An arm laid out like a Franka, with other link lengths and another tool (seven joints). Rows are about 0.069 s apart.
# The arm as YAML. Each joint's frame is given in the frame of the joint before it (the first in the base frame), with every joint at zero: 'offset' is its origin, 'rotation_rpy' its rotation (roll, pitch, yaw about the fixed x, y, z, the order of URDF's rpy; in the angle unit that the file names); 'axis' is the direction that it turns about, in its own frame. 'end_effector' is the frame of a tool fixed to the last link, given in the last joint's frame.
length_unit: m
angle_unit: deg
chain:
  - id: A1
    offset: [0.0, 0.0, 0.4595]
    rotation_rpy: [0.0, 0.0, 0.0]
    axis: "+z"
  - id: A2
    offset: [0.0, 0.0, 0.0]
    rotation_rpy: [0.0, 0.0, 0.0]
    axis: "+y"
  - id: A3
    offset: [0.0, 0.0, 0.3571]
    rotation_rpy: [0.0, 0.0, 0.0]
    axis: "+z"
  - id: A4
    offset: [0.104, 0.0, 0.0]
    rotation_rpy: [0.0, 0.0, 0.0]
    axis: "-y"
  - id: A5
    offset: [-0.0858, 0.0, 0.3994]
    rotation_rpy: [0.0, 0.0, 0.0]
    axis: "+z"
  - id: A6
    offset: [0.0, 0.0, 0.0]
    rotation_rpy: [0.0, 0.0, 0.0]
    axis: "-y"
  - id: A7
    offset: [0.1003, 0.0, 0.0]
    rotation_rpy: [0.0, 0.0, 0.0]
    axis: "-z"
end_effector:
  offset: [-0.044, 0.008, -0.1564]
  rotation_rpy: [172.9, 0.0, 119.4]
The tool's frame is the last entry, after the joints.
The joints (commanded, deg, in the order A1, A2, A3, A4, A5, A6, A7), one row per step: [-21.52 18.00 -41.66 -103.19 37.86 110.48 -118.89]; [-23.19 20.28 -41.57 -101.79 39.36 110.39 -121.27]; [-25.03 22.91 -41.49 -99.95 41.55 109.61 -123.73]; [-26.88 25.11 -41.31 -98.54 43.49 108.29 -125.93]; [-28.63 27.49 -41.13 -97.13 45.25 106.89 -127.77]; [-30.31 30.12 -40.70 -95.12 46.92 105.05 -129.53]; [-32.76 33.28 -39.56 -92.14 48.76 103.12 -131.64]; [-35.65 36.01 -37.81 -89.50 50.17 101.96 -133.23]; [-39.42 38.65 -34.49 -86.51 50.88 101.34 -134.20]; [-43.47 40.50 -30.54 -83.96 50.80 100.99 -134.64]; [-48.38 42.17 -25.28 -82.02 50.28 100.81 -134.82]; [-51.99 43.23 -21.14 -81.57 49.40 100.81 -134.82]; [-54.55 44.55 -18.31 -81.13 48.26 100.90 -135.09]
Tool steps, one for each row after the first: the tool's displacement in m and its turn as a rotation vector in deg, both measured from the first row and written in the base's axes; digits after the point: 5 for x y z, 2 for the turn. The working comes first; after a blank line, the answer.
Tool pose at each row, in the base's axes (x y z in m, rotation vector in deg; the steps are taken from these numbers as rounded here): [0.35562 -0.57557 0.49936 25.25 156.23 31.40]; [0.34998 -0.59094 0.48903 24.65 156.17 30.72]; [0.34526 -0.60635 0.47737 24.06 155.64 30.86]; [0.33863 -0.61786 0.46471 23.58 155.03 32.02]; [0.33221 -0.62815 0.44955 23.40 154.61 33.46]; [0.33115 -0.63716 0.43450 22.41 154.32 35.26]; [0.33266 -0.64974 0.41776 20.56 153.75 36.93]; [0.33137 -0.66244 0.40034 19.46 152.90 38.21]; [0.33351 -0.67447 0.38035 18.32 151.83 39.67]; [0.33388 -0.68431 0.36418 17.50 150.49 41.14]; [0.33223 -0.69053 0.34300 17.16 148.41 43.65]; [0.32848 -0.69012 0.32300 17.35 146.92 46.29]; [0.32337 -0.69007 0.30329 17.27 146.47 48.25]

[-0.00564 -0.01537 -0.01033 -0.56 -0.26 0.27]; [-0.01036 -0.03078 -0.02199 -0.54 -0.91 0.53]; [-0.01699 -0.04229 -0.03465 0.21 -1.54 0.84]; [-0.02341 -0.05258 -0.04981 1.20 -1.89 1.06]; [-0.02447 -0.06159 -0.06486 2.33 -2.28 1.90]; [-0.02296 -0.07417 -0.08160 3.28 -3.15 3.21]; [-0.02425 -0.08687 -0.09902 4.05 -4.10 3.91]; [-0.02211 -0.09890 -0.11901 4.97 -5.24 4.61]; [-0.02174 -0.10874 -0.13518 5.95 -6.54 5.05]; [-0.02339 -0.11496 -0.15636 7.79 -8.28 5.15]; [-0.02714 -0.11455 -0.17636 9.79 -9.28 5.08]; [-0.03225 -0.11450 -0.19607 11.21 -9.42 5.34]
